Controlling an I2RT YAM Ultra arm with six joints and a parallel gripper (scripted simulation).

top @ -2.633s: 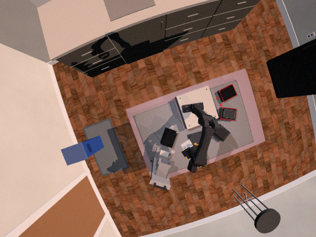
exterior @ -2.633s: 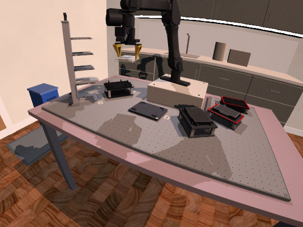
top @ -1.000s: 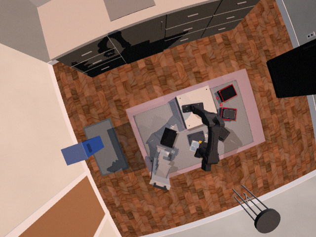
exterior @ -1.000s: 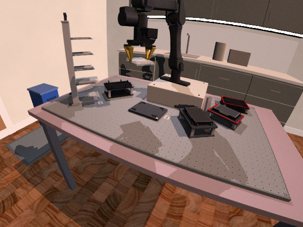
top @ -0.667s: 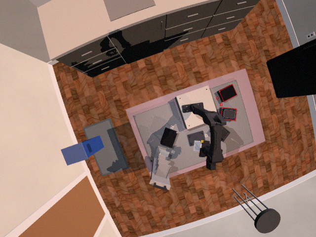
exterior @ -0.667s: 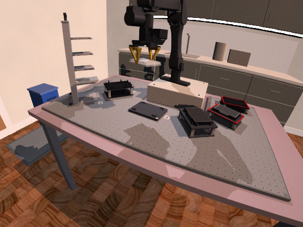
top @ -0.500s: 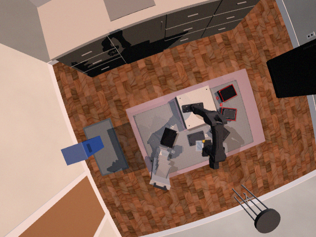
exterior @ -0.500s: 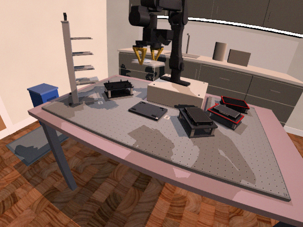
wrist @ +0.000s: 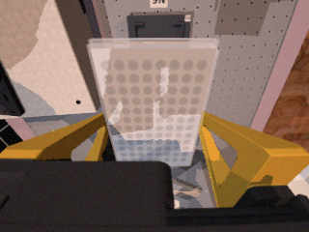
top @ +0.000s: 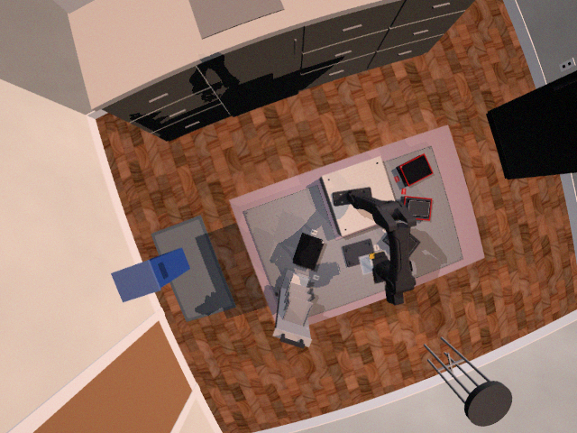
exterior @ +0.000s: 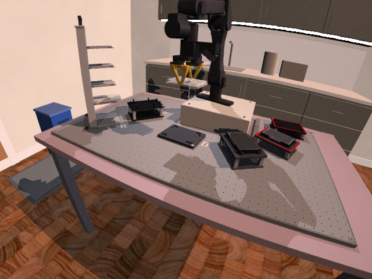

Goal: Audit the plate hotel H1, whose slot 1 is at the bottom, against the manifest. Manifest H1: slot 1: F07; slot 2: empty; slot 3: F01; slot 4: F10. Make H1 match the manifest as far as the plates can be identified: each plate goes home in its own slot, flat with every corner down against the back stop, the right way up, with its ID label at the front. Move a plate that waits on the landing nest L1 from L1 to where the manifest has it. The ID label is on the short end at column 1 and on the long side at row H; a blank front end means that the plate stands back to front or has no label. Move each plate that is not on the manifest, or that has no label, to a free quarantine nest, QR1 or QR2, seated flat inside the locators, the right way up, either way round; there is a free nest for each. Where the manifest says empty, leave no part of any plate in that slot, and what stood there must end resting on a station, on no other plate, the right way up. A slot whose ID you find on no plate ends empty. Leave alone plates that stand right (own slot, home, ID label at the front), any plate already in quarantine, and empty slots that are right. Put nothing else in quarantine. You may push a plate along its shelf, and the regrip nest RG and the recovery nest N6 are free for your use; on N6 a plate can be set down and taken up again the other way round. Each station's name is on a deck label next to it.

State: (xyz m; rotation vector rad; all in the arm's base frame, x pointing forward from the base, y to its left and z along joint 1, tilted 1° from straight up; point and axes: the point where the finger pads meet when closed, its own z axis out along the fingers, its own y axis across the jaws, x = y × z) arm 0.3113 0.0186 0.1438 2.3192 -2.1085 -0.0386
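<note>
My hand is 23 cm above the N6 label, 11 cm to the right of it and 1 cm past it. The rest, counted from my hand: L1 deck label: 23 cm below, 17 cm to the left, 10 cm behind; then H1 deck label: 26 cm to the right, 23 cm below, 11 cm ahead; then tag reading 4: 34 cm to the right, 19 cm ahead, 12 cm above.
</note>
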